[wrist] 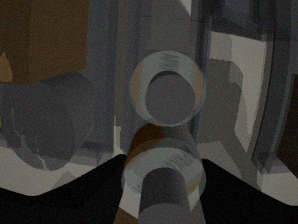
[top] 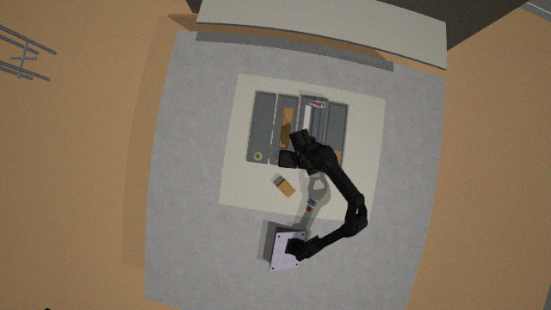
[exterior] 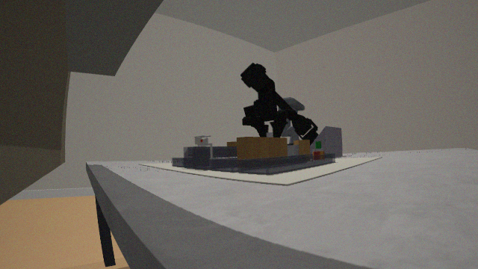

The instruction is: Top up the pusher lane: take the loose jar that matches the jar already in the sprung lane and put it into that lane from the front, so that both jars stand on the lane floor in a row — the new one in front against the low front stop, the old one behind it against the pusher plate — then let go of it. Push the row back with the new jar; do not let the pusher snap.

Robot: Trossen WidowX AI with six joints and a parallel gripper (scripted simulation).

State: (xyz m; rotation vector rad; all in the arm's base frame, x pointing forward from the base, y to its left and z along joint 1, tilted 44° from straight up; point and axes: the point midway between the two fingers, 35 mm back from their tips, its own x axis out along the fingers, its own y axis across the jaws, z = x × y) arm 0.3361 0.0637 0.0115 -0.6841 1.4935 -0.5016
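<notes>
Now: gripper tip 80 mm to the right of the wide grey jar and 30 mm above it. From my gripper tip the other things lie so: sprung lane: 150 mm ahead, 40 mm below, 10 mm to the right; then red mark: 230 mm ahead, 20 mm above, 10 mm to the right.
</notes>
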